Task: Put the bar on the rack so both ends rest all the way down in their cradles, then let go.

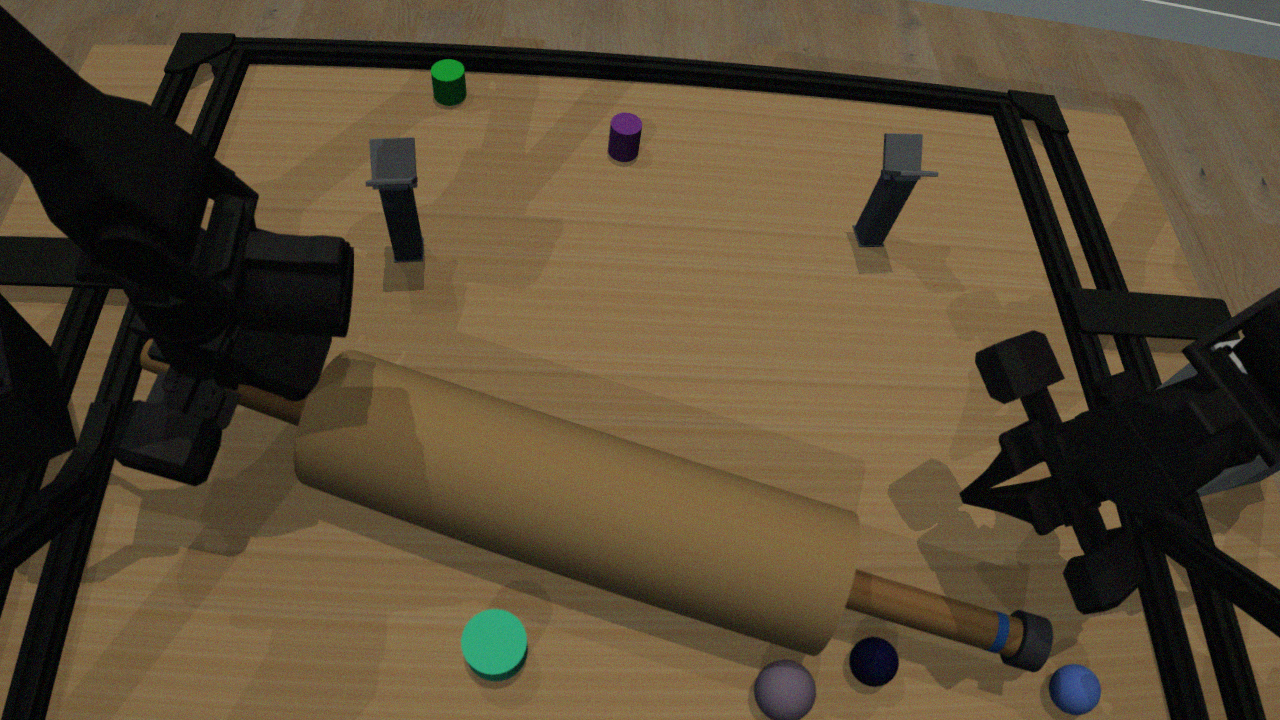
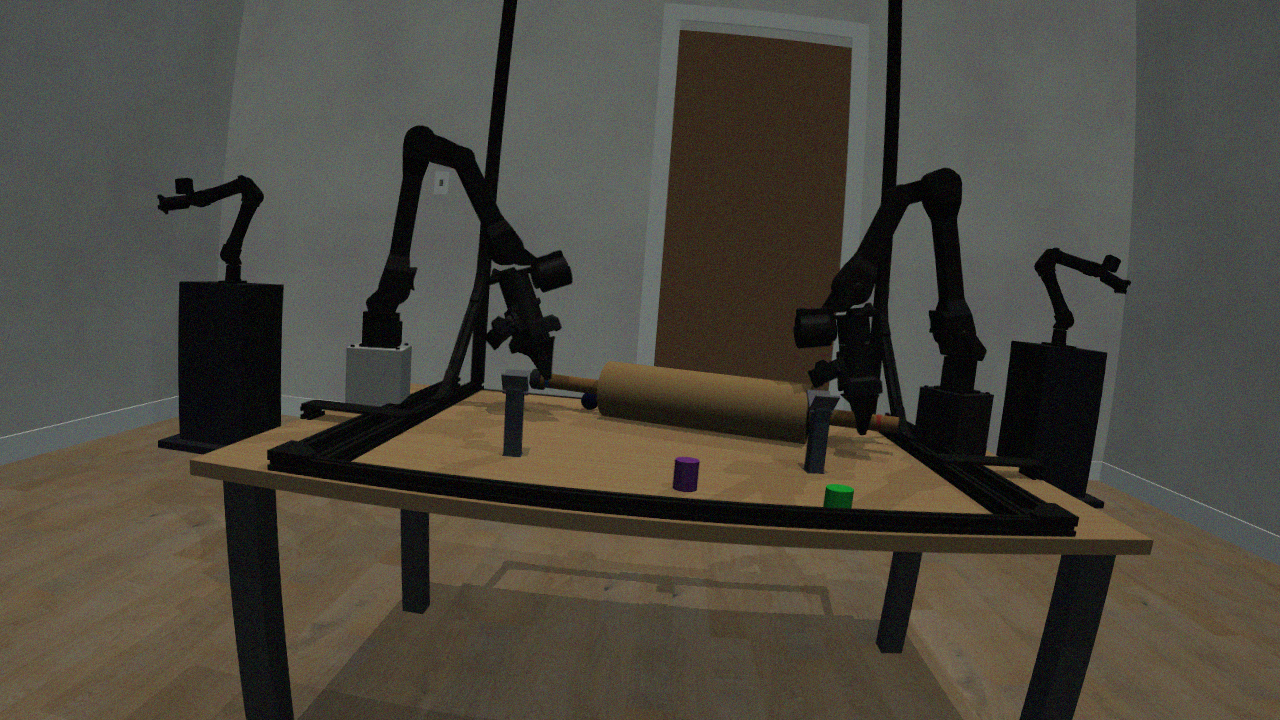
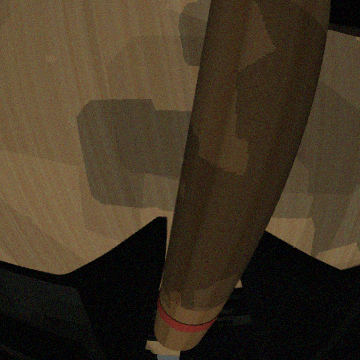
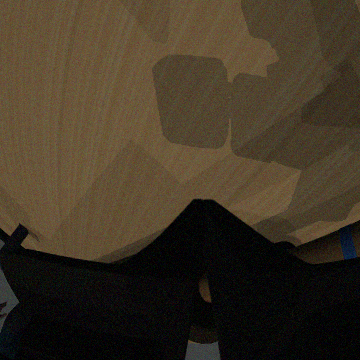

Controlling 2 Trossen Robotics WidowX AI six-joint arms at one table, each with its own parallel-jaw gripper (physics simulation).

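Frame: origin at the left arm's base, x back, y left, z down, level; metres.
Seen in the pictures: left gripper, fingertip midpoint: (image 1: 229, 389) (image 2: 861, 433) (image 3: 200, 226); right gripper, fingertip midpoint: (image 1: 963, 496) (image 2: 548, 379) (image 4: 201, 208); left arm's base, origin of the base link: (image 2: 957, 390); right arm's base, origin of the base link: (image 2: 380, 345).
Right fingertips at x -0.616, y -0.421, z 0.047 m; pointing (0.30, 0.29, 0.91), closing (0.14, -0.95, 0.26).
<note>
Pixels of each thing's middle, then the offset from my right fingertips to it. "spot": a spot on its surface instead.
- blue-banded handle, surface spot: (image 4: 321, 250) spot: dx +0.039, dy -0.069, dz +0.013 m
- green cylinder, body centre: (image 1: 448, 82) (image 2: 838, 501) dx +0.141, dy +0.612, dz +0.052 m
- purple cylinder, body centre: (image 1: 624, 137) (image 2: 686, 474) dx +0.018, dy +0.461, dz +0.049 m
- green disc, body centre: (image 1: 495, 645) dx +0.343, dy +0.087, dz +0.052 m
- navy, body centre: (image 1: 873, 661) (image 2: 590, 400) dx +0.114, dy -0.061, dz +0.051 m
The bar (image 1: 573, 502) (image 2: 702, 397) (image 3: 243, 143) is a thick wooden roller with thin handles. It lies slantwise across the near part of the table. My left gripper (image 1: 200, 385) (image 2: 863, 420) (image 3: 200, 226) is shut on its red-banded handle. The blue-banded handle (image 1: 930, 610) (image 4: 321, 250) is free. My right gripper (image 1: 970, 492) (image 2: 543, 376) (image 4: 201, 208) is shut on nothing, a little away from that handle. The rack's two posts (image 1: 400, 215) (image 1: 886, 210) (image 2: 513, 420) (image 2: 816, 439) stand empty farther back.
A black frame (image 1: 626, 69) borders the table. A green cylinder (image 1: 447, 82) (image 2: 839, 495) and a purple cylinder (image 1: 623, 136) (image 2: 685, 473) stand behind the posts. A green disc (image 1: 493, 642) and grey (image 1: 783, 689), navy (image 1: 873, 660) and blue (image 1: 1073, 689) balls lie near the bar's blue end.
</note>
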